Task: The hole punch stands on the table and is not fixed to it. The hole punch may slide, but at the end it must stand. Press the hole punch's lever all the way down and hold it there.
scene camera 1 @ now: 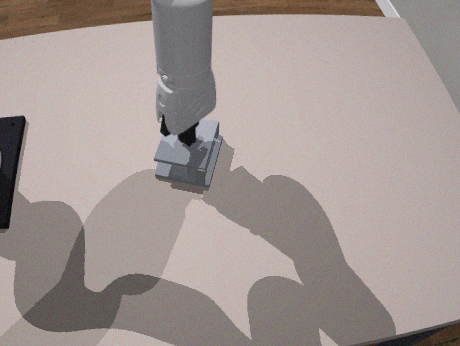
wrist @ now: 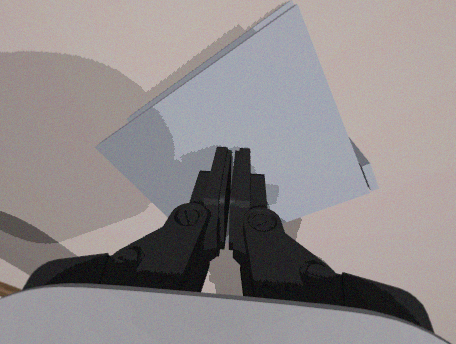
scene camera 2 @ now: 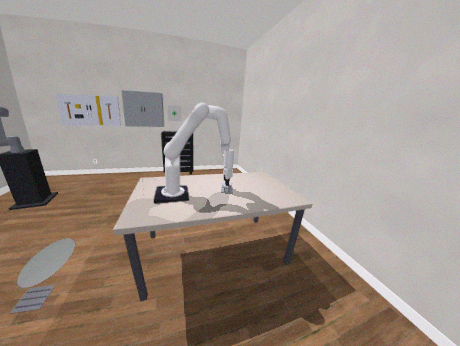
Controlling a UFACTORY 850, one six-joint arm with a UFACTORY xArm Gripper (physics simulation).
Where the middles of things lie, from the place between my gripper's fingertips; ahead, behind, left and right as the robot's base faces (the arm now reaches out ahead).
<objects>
I see my gripper 1 cm above the lever (scene camera 1: 171,151). Also, from my hand: grey-blue hole punch (scene camera 1: 199,177) (3 cm below).
</objects>
